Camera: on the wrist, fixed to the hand. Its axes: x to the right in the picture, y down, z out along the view.
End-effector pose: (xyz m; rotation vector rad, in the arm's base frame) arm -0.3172 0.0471 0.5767 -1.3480 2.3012 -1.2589
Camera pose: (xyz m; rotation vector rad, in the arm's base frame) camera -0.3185 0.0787 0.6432 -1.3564 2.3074 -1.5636
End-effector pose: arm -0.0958 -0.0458 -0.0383 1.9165 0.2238 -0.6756
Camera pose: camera -0.1000 0.0270 -0.0485 2.0674 0.4052 -0.5563
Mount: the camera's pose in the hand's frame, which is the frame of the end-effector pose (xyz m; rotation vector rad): -0.0084 -0.0418 -0.0600 0.0861 0.1981 -0.0817
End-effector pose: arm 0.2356 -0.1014 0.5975 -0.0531 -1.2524 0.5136
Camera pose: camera 0.3030 -0.1276 0.5835 0.0194 -1.0337 0.4789
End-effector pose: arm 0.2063 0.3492 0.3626 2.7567 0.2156 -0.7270
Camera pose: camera 0.2177 0.4067 0.4072 2.9175 0.3472 -0.4922
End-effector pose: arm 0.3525 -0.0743 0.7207 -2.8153 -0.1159 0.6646
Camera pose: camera 0.3711 -0.0482 0.7869 -2.7578 -0.1610 0.3613
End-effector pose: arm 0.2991 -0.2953 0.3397 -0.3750 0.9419 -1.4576
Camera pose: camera 0.2287 -0.2740 0.3364 -0.2102 1.0271 -1.6264
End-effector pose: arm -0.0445 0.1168 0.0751 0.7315 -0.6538 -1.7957
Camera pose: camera -0.0234 0.1322 0.0063 0.9930 -0.5784 -1.7494
